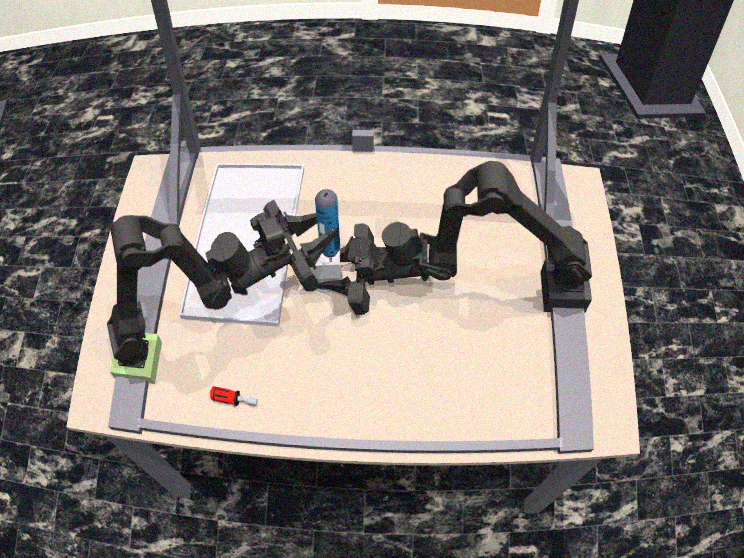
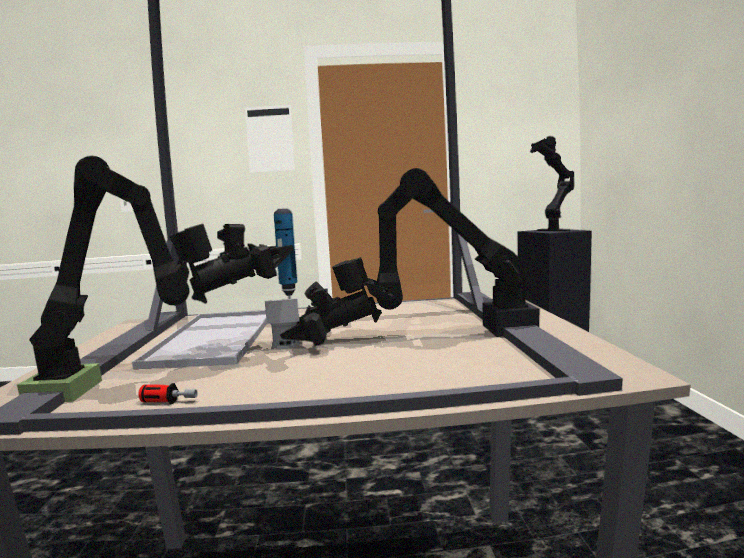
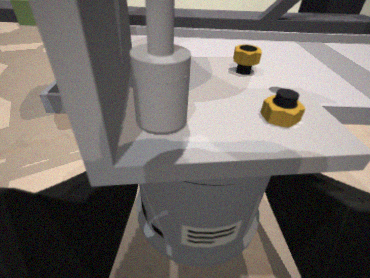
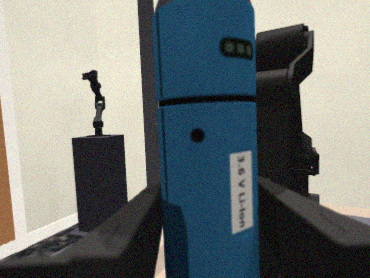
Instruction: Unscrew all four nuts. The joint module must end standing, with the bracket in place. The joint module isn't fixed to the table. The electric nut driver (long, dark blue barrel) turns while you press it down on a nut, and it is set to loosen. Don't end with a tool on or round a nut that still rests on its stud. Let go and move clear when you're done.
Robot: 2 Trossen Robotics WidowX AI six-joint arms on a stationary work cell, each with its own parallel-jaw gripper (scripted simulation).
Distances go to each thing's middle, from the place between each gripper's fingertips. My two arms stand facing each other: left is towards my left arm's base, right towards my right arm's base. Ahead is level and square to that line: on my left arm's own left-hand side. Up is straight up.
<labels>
I see the joint module (image 3: 200, 221) 10 mm behind my left hand and 30 mm to the right of it. The rest, counted from my left hand: shallow tray (image 1: 239, 191) (140 mm behind, 190 mm to the right, 30 mm below); then grey bracket (image 2: 286, 310) (10 mm behind, 30 mm to the right, 40 mm above); then nut (image 3: 273, 113) (20 mm behind, 10 mm to the right, 30 mm above).
Now: right hand 3 cm past the grey bracket, 1 cm to the right of it and 14 cm above it. Round my right hand: shallow tray 16 cm behind, 15 cm to the right, 21 cm below; nut 4 cm behind, 3 cm to the left, 14 cm below; joint module 3 cm behind, 1 cm to the left, 18 cm below.
</labels>
